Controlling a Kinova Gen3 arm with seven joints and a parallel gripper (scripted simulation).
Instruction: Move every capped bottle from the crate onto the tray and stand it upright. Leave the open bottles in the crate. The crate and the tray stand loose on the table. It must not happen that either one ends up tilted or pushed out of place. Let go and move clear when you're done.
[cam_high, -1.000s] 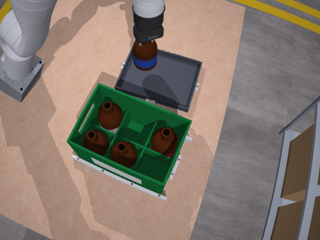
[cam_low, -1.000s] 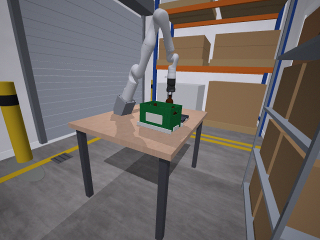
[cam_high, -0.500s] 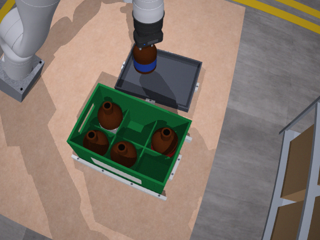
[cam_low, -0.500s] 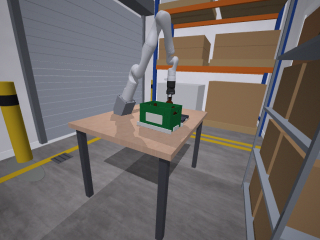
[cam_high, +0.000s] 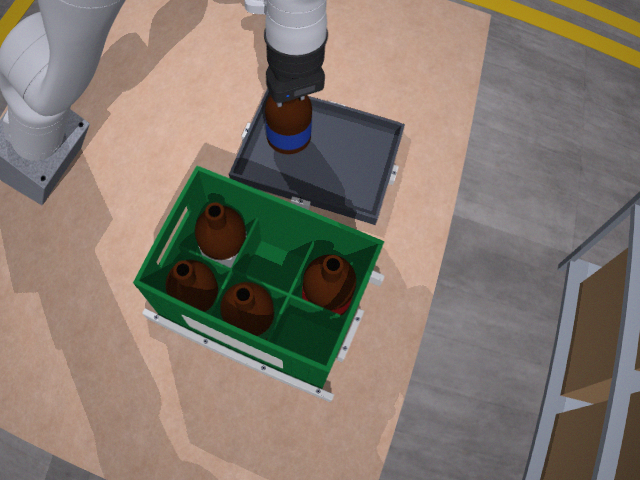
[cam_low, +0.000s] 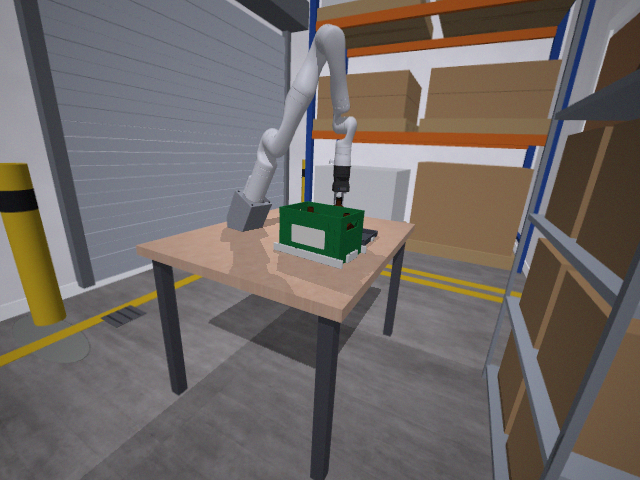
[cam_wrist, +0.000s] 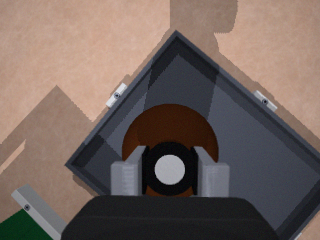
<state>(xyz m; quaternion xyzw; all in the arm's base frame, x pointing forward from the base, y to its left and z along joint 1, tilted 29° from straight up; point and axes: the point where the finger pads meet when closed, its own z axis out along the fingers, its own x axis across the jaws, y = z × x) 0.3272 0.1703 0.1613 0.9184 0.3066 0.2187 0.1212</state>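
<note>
Right now my hand is 6 cm above the capped bottle. Round my hand: dark grey tray 15 cm below, 5 cm ahead; green crate 27 cm to the right, 8 cm below, 3 cm ahead.
</note>
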